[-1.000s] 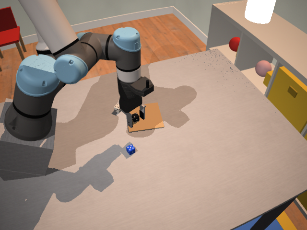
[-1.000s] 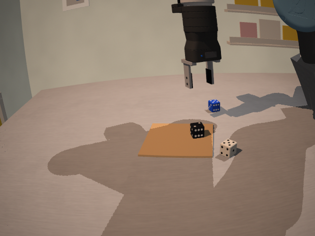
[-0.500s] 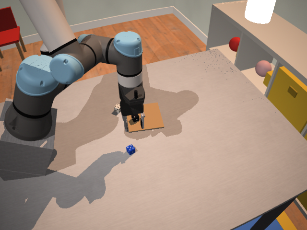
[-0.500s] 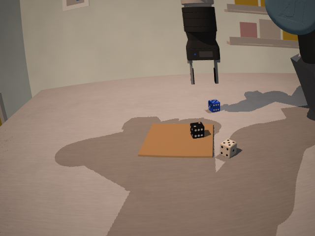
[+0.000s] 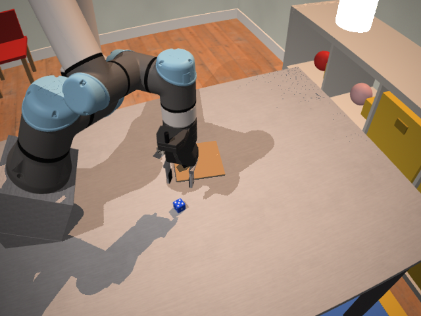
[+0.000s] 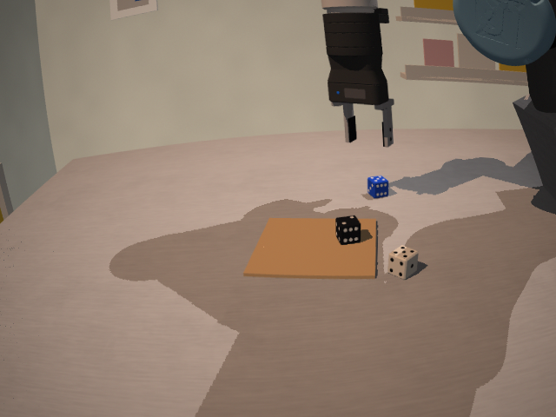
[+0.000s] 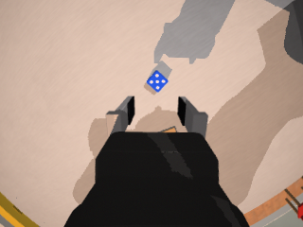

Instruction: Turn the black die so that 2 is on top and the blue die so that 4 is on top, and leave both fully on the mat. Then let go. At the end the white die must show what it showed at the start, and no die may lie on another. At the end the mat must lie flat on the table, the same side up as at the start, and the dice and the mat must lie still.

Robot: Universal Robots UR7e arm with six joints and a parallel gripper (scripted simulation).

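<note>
The blue die lies 9 cm below my hand, 2 cm to the right of it and 2 cm behind it. Round my hand: white die 20 cm to the left, 9 cm below, 1 cm ahead; then black die 12 cm to the left, 9 cm below, 5 cm ahead; then orange mat 13 cm to the left, 10 cm below, 9 cm ahead.
</note>
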